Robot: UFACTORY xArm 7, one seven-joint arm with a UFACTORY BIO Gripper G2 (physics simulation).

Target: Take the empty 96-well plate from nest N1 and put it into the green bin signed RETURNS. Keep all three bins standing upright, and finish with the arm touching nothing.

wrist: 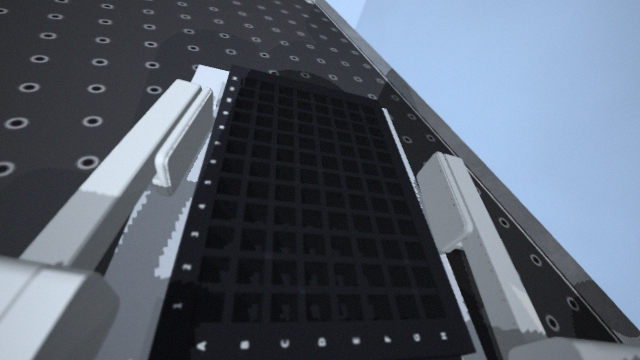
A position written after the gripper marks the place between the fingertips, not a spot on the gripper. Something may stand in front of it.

Note:
In view: the gripper [327, 136], a black 96-well plate [304, 228] and a nest [140, 269].

